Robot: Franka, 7 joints.
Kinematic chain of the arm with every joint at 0, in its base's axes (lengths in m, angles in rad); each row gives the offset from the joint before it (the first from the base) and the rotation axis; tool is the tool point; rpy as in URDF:
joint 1: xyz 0 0 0.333 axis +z
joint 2: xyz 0 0 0 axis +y
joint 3: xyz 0 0 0.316 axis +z
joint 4: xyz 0.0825 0 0 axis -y
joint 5: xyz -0.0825 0 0.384 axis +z
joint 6: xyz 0 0 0 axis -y
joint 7: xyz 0.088 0 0 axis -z
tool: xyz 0 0 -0.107 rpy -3.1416 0 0
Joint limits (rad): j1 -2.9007..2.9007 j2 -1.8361..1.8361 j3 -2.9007..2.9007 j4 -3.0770..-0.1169 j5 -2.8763..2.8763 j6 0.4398..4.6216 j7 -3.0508..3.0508
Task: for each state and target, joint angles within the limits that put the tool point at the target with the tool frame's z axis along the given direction. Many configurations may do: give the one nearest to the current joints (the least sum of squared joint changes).
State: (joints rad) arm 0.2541 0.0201 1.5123 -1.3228 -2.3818 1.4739 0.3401
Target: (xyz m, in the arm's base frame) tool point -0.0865 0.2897 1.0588 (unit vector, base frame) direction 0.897 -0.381 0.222
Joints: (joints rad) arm -0.0801 -0.2276 1.7946 -0.7138 -1.9986 1.2354 0.3401
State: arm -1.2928 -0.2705 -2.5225 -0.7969 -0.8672 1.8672 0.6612
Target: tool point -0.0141 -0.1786 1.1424 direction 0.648 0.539 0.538
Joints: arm -1.7396 0.3508 -2.6851 -0.1188 -1.0999 1.9158 0.6612
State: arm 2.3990 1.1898 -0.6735 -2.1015 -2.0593 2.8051 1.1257
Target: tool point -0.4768 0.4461 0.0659 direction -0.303 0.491 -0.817
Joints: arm 2.4293 1.0053 -0.2039 -1.5425 -1.6206 3.1710 1.1257
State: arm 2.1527 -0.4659 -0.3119 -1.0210 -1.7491 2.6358 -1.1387
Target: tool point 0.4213 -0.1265 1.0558 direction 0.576 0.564 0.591
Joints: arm 2.6011 -0.9597 -0.2963 -0.7168 -1.4093 2.4373 -1.1387
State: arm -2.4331 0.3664 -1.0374 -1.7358 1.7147 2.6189 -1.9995
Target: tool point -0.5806 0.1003 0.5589 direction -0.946 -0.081 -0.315
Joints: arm -2.2861 0.0147 -0.9074 -1.8931 1.6423 3.0074 -1.9995
